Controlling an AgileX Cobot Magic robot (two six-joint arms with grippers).
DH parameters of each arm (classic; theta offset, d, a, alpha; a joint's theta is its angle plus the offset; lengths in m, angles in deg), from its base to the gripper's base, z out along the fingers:
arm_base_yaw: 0 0.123 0 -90
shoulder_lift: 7.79 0 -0.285 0
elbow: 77.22 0 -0.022 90
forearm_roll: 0 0.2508 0 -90
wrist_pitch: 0 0 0.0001 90
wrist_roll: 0 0.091 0 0
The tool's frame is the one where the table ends.
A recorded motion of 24 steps. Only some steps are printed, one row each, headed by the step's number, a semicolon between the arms.
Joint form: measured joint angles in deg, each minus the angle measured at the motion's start. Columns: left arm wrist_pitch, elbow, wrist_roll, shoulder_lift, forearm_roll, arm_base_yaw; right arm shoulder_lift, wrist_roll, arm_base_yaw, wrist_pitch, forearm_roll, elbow.
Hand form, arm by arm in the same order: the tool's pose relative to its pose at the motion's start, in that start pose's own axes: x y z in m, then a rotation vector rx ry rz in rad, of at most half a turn. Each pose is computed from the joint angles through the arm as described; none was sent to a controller.
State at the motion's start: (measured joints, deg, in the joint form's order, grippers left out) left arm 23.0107 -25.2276 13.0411 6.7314 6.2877 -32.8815; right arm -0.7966 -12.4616 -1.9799 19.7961 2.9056 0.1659
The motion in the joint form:
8: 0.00 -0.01 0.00 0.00 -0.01 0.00; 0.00 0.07 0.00 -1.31 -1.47 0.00
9: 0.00 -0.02 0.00 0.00 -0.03 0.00; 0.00 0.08 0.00 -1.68 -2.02 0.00
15: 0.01 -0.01 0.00 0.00 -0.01 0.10; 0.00 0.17 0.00 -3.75 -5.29 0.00
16: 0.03 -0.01 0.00 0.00 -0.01 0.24; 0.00 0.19 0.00 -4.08 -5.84 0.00
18: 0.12 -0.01 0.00 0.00 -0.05 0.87; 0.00 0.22 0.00 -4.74 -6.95 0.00
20: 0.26 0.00 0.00 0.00 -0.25 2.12; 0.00 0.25 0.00 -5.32 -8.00 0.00
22: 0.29 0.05 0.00 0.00 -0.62 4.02; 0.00 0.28 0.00 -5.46 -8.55 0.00
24: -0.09 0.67 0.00 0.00 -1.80 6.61; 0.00 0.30 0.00 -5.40 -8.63 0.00
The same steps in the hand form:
8: -0.0001 0.0000 0.0000 0.0000 -0.0002 -0.0002; -0.0019 -0.0012 0.0000 0.0131 -0.0205 -0.0230
9: -0.0001 0.0000 0.0000 0.0001 -0.0004 -0.0005; -0.0024 -0.0016 0.0000 0.0175 -0.0262 -0.0319
15: 0.0000 0.0001 0.0000 -0.0016 0.0006 -0.0001; -0.0054 -0.0036 -0.0002 0.0418 -0.0578 -0.0849
16: 0.0000 0.0001 0.0000 -0.0038 0.0017 -0.0001; -0.0059 -0.0039 -0.0003 0.0456 -0.0628 -0.0938
18: 0.0003 0.0005 -0.0001 -0.0136 0.0067 -0.0007; -0.0069 -0.0045 -0.0004 0.0532 -0.0729 -0.1119
20: 0.0008 0.0010 -0.0001 -0.0324 0.0159 -0.0037; -0.0078 -0.0050 -0.0005 0.0600 -0.0818 -0.1291
22: 0.0014 0.0018 -0.0001 -0.0610 0.0271 -0.0094; -0.0080 -0.0052 -0.0005 0.0631 -0.0836 -0.1378
24: 0.0044 0.0018 0.0010 -0.0945 0.0424 -0.0279; -0.0079 -0.0052 -0.0005 0.0633 -0.0825 -0.1388

